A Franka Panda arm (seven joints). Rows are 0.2 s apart.
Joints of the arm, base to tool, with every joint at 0 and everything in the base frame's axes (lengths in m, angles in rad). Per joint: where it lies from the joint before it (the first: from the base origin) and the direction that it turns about. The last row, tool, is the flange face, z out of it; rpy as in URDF.
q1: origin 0 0 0.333 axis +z
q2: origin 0 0 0 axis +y
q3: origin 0 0 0.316 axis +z
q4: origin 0.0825 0 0 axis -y
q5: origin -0.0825 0 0.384 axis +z
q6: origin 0 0 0 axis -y
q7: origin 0.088 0 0 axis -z
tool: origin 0 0 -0.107 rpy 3.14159 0 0
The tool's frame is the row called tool.
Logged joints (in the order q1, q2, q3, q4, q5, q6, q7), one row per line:
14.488 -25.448 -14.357 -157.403 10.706 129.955 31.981
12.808 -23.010 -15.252 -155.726 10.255 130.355 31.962
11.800 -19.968 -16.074 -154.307 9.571 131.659 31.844
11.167 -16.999 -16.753 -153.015 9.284 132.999 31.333
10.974 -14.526 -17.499 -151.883 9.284 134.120 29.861
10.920 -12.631 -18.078 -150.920 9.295 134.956 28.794
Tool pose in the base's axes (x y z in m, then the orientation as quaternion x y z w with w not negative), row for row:
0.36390 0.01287 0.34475 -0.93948 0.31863 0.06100 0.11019
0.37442 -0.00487 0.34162 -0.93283 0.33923 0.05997 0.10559
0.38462 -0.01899 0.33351 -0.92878 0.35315 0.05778 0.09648
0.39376 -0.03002 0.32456 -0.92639 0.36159 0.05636 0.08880
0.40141 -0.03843 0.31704 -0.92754 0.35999 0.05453 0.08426
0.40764 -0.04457 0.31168 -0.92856 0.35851 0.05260 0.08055
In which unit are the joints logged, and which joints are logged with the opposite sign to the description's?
The joints are logged in degrees. Opposite sign: none.
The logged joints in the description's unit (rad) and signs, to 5 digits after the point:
0.25286 -0.44415 -0.25058 -2.74720 0.18685 2.26814 0.55817
0.22354 -0.40160 -0.26620 -2.71793 0.17898 2.27512 0.55784
0.20595 -0.34851 -0.28054 -2.69317 0.16705 2.29788 0.55578
0.19490 -0.29669 -0.29240 -2.67062 0.16204 2.32127 0.54686
0.19153 -0.25353 -0.30542 -2.65086 0.16204 2.34084 0.52117
0.19059 -0.22045 -0.31552 -2.63405 0.16223 2.35543 0.50255

